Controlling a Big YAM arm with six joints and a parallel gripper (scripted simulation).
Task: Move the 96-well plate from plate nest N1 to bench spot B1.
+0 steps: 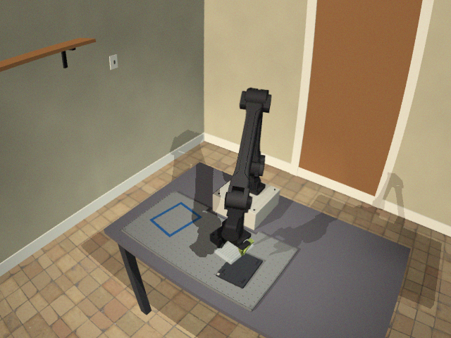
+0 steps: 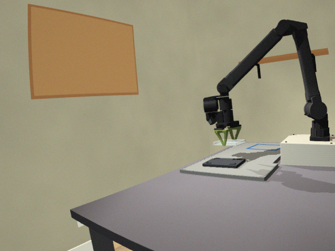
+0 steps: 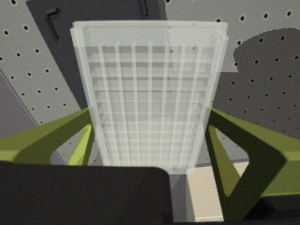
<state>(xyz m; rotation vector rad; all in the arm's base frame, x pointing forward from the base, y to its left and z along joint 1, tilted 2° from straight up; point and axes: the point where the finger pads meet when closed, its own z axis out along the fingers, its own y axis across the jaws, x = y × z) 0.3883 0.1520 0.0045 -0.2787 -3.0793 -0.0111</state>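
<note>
The black plate nest lies 9 cm below my hand, 4 cm to the left of it and 1 cm ahead of it. From my hand the other things lie so: 96-well plate: right at my hand.
</note>
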